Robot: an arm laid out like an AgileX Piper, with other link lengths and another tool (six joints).
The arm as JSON. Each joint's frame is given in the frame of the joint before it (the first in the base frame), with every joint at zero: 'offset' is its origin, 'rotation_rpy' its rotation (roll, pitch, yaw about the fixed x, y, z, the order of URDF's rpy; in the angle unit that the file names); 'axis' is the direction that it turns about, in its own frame. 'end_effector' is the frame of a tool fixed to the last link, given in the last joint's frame.
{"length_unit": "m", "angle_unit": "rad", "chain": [
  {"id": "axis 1", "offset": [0.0, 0.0, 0.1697], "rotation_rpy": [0.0, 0.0, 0.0], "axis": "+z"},
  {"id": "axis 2", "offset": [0.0, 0.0, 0.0], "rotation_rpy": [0.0, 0.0, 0.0], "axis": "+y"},
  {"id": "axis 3", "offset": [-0.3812, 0.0, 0.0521], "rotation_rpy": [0.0, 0.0, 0.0], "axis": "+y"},
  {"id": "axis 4", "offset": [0.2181, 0.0, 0.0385], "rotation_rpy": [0.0, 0.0, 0.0], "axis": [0.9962, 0.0, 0.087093]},
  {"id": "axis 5", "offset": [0.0, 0.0, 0.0], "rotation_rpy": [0.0, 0.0, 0.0], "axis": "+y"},
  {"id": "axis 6", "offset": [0.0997, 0.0, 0.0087], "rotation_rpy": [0.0, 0.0, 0.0], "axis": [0.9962, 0.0, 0.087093]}
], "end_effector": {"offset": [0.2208, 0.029, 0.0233], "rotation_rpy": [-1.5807, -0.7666, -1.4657]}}
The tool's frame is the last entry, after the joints.
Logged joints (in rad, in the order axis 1, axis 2, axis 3, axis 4, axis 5, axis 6), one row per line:
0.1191, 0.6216, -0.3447, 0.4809, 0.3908, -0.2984
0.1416, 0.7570, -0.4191, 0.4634, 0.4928, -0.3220
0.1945, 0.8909, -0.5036, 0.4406, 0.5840, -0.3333
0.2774, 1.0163, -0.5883, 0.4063, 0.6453, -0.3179
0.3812, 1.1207, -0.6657, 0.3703, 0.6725, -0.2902
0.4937, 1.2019, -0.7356, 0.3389, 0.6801, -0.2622
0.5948, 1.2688, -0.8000, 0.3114, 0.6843, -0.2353
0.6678, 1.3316, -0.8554, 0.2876, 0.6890, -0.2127
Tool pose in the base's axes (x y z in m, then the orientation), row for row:
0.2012, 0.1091, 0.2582, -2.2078, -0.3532, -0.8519
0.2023, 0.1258, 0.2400, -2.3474, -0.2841, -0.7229
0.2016, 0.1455, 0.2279, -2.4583, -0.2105, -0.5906
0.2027, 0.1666, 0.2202, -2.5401, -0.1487, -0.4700
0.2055, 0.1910, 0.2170, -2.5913, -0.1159, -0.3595
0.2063, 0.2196, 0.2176, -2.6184, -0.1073, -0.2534
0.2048, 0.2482, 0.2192, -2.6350, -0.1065, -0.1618
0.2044, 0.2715, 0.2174, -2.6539, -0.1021, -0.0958
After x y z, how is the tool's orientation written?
As angles about the fixed x, y, z axes (roll, pitch, yaw), in radians.
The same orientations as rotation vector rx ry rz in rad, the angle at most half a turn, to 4 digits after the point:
-2.1701, 0.7584, -0.8489
-2.3044, 0.7167, -0.6795
-2.4189, 0.6377, -0.5113
-2.5091, 0.5398, -0.3712
-2.5722, 0.4240, -0.2803
-2.6105, 0.2945, -0.2288
-2.6329, 0.1769, -0.1954
-2.6531, 0.0934, -0.1671

